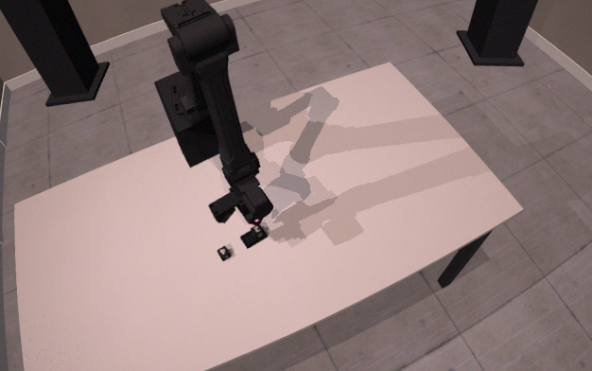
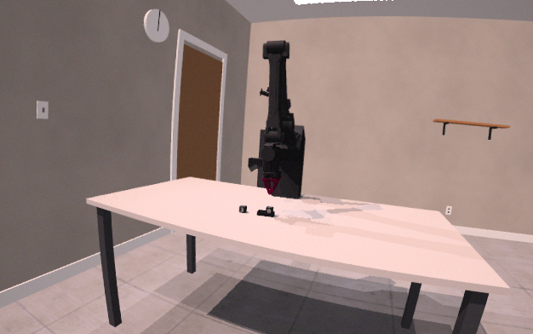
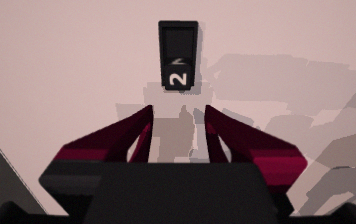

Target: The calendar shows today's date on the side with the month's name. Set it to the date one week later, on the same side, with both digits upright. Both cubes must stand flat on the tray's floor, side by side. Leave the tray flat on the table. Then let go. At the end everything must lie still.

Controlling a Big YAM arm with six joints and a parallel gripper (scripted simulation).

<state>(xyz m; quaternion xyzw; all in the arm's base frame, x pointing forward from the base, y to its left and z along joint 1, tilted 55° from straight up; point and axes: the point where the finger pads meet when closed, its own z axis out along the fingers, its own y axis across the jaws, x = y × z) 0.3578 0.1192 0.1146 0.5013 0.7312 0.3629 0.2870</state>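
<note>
Right now the black tray is 1 cm ahead of my hand, 1 cm to the right of it and 10 cm below it. Also, from my hand: black calendar block (7 cm ahead, 10 cm to the right, 9 cm below).
</note>
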